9 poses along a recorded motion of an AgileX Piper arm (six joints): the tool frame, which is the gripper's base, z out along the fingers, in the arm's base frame.
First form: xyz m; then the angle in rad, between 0 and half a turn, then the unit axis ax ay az.
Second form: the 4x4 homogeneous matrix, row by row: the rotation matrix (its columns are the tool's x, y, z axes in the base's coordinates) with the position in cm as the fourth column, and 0 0 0 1 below. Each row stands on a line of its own. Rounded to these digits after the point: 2 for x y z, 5 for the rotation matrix.
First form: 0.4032, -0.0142, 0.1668, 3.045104, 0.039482, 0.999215, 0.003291
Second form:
-0.99224, 0.07840, 0.09652, 40.32
0.07904, 0.99687, 0.00276, -1.42
-0.09600, 0.01037, -0.99533, 16.68
0, 0, 0, 1

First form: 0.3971, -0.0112, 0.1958, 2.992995, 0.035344, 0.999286, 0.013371
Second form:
-0.98650, 0.06827, 0.14889, 39.71
0.07223, 0.99716, 0.02134, -1.12
-0.14701, 0.03181, -0.98862, 19.58
0, 0, 0, 1

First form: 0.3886, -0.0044, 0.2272, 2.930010, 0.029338, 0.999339, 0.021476
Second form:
-0.97600, 0.05347, 0.21111, 38.86
0.06249, 0.99739, 0.03628, -0.44
-0.20862, 0.04861, -0.97679, 22.72
0, 0, 0, 1

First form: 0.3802, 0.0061, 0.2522, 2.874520, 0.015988, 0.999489, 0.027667
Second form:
-0.96405, 0.02409, 0.26464, 38.02
0.03869, 0.99799, 0.05011, 0.61
-0.26291, 0.05854, -0.96304, 25.22
0, 0, 0, 1

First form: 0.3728, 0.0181, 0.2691, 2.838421, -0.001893, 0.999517, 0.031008
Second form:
-0.95439, -0.01296, 0.29829, 37.28
0.00556, 0.99811, 0.06114, 1.81
-0.29852, 0.06001, -0.95252, 26.91
0, 0, 0, 1

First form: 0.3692, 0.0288, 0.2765, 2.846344, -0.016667, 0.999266, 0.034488
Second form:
-0.95619, -0.04262, 0.28964, 36.92
-0.02255, 0.99713, 0.07228, 2.88
-0.29189, 0.06258, -0.95440, 27.65
0, 0, 0, 1

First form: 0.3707, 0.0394, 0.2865, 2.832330, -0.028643, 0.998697, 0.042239
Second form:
-0.95096, -0.06871, 0.30160, 37.07
-0.04300, 0.99491, 0.09108, 3.94
-0.30632, 0.07365, -0.94907, 28.65
0, 0, 0, 1

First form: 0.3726, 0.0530, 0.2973, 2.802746, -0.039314, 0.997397, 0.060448
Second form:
-0.94014, -0.09629, 0.32692, 37.26
-0.05610, 0.98990, 0.13022, 5.30
-0.33615, 0.10409, -0.93604, 29.73
0, 0, 0, 1

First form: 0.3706, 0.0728, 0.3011, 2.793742, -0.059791, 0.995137, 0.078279
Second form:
-0.93317, -0.14212, 0.33014, 37.06
-0.08875, 0.98118, 0.17151, 7.28
-0.34830, 0.13075, -0.92822, 30.11
0, 0, 0, 1

